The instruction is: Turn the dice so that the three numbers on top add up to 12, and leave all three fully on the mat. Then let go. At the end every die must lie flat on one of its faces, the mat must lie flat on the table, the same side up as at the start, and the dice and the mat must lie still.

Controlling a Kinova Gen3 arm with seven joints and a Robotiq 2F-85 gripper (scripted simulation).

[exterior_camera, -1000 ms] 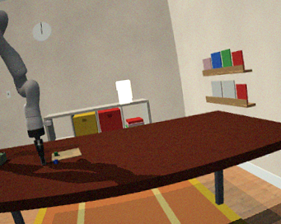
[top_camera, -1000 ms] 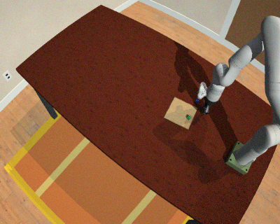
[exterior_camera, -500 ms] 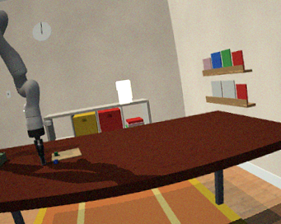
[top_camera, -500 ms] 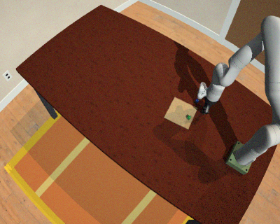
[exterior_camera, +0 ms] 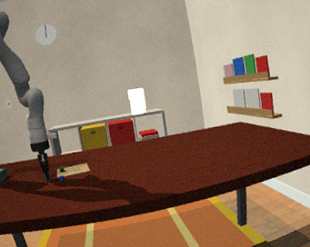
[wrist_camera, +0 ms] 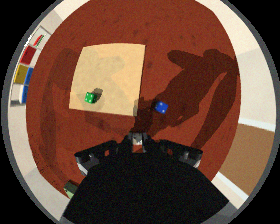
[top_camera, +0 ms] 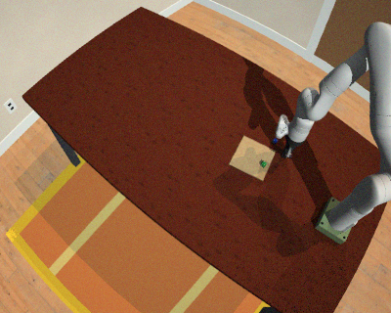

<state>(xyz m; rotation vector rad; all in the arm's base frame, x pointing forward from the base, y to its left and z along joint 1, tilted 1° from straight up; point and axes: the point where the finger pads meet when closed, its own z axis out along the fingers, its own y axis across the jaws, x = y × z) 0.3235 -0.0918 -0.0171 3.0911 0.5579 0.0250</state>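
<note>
My hand is 90 mm short of the tan mat, 100 mm to the right of it and 20 mm above it. Round my hand: white die: 10 mm below; green die: 40 mm ahead, 100 mm to the left, 10 mm below; blue die: 60 mm ahead, 20 mm to the right, 10 mm below.
</note>
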